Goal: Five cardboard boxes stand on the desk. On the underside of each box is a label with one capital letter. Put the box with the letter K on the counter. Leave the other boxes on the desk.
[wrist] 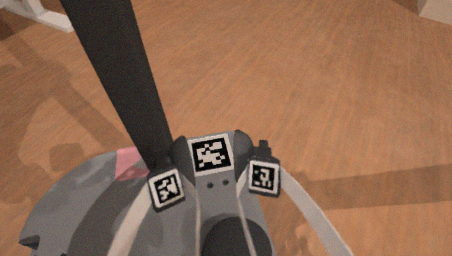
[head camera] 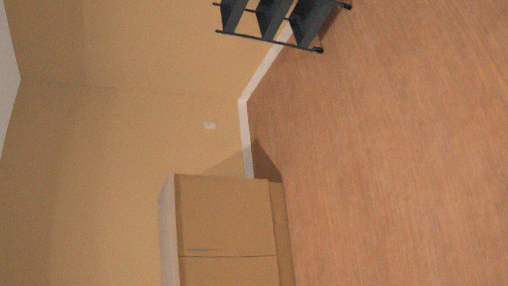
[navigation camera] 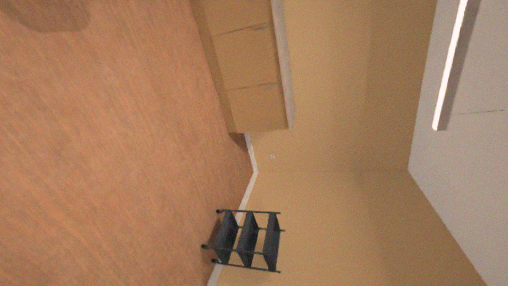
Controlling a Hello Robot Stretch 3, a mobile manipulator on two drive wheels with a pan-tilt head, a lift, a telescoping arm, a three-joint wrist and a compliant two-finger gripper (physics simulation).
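Places are measured from the robot's base along level axes (x down, y right, z back), in millimetres.
Pixels of known places: gripper, fingertip midpoint: [wrist: 211, 150].
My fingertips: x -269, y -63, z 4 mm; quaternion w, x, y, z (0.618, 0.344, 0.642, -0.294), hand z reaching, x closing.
Note:
Behind a point stands the place of what it marks.
The counter [head camera: 225, 215] @(x -511, y 2130, z -1276 mm) [navigation camera: 254, 62] @(x -593, y 1716, z -1655 mm), with tan cabinet fronts and a pale top, stands against the wall, at the bottom middle of the head view and the top middle of the navigation view, both turned sideways. Its top shows as a narrow strip. My gripper [wrist: 211, 150] @(x -269, y -63, z 4 mm) is open and empty in the wrist view, its fingertips apart above my grey base. The five boxes and their labels do not show in these views. A white foot [wrist: 55, 21] of a piece of furniture, possibly the desk, shows at the top left of the wrist view.
A black three-tier cart [head camera: 311, 24] @(x -201, y 2140, z 110 mm) [navigation camera: 271, 242] @(x -658, y 2380, z 242 mm) stands near the wall beyond the end of the counter. My dark mast [wrist: 117, 70] @(x -323, y -116, z 67 mm) rises at the left of the wrist view. A pale block-like thing [wrist: 438, 11] @(x -43, y -736, z -1170 mm) shows at the top right corner.

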